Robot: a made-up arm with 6 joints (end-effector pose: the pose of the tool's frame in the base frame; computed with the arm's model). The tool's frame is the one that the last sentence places.
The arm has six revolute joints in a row. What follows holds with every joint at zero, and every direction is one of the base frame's.
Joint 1 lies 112.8 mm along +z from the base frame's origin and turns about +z.
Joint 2 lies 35.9 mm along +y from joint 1 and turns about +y.
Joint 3 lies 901.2 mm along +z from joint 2 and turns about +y.
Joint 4 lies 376.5 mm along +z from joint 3 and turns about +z.
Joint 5 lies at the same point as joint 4 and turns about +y.
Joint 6 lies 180.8 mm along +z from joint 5 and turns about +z.
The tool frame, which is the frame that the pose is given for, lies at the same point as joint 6; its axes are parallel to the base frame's.
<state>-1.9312 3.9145 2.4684 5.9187 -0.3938 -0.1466</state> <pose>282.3 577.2 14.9 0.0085 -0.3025 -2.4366</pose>
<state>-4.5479 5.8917 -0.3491 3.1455 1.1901 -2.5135</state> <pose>90.8 -762.5 1160.0 -2.1386 -0.8568 -2.5240</pose>
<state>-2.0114 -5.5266 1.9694 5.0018 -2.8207 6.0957</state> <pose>-223.6 -686.5 587.2 -0.4289 0.1041 -1.0050</pose>
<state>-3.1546 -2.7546 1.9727 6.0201 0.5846 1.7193</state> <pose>643.1 -18.3 -279.7 -0.2049 -0.1558 -1.6247</pose>
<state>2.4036 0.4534 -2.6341 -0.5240 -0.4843 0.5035</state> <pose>-50.1 -59.9 555.9 2.9243 -0.5404 -0.7729</pose>
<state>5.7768 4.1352 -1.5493 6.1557 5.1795 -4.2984</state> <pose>-302.9 232.5 -683.5 1.4807 -0.3453 1.2092</pose>
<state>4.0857 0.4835 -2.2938 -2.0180 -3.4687 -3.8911</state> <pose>-145.6 -173.0 837.6 -1.4781 -0.2524 2.1965</pose>
